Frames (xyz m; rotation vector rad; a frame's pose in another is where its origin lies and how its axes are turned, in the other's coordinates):
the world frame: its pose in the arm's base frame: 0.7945 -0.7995 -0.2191 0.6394 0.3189 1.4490
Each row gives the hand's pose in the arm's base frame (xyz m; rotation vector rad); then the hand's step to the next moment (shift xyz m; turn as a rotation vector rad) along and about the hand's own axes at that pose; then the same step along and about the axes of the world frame.
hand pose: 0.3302 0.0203 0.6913 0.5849 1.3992 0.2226
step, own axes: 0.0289 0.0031 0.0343 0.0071 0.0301 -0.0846
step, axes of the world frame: 0.0085 -0.0440 0.0035 0.0409 0.0631 -0.0496
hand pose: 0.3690 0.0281 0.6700 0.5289 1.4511 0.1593
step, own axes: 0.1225 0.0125 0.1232 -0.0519 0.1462 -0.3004
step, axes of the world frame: 0.0296 -0.1714 -0.0088 0.1624 0.2759 -0.1088
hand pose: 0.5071 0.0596 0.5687 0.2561 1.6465 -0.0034
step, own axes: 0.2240 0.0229 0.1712 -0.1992 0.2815 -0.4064
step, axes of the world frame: 0.0099 -0.2631 -0.1035 0.3057 0.4352 -0.0357
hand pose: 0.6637 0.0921 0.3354 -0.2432 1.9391 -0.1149
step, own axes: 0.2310 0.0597 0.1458 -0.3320 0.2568 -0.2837
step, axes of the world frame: -0.0311 -0.1975 -0.1955 0.3487 0.3478 0.1186
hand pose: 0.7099 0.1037 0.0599 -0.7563 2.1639 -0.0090
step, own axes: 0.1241 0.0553 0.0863 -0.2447 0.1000 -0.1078
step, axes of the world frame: -0.0292 -0.0704 -0.1418 0.2158 0.1349 0.1294
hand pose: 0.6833 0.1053 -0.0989 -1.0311 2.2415 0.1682
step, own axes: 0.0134 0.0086 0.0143 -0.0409 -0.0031 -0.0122
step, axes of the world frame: -0.0016 -0.0077 -0.0199 0.0267 0.0077 0.0325
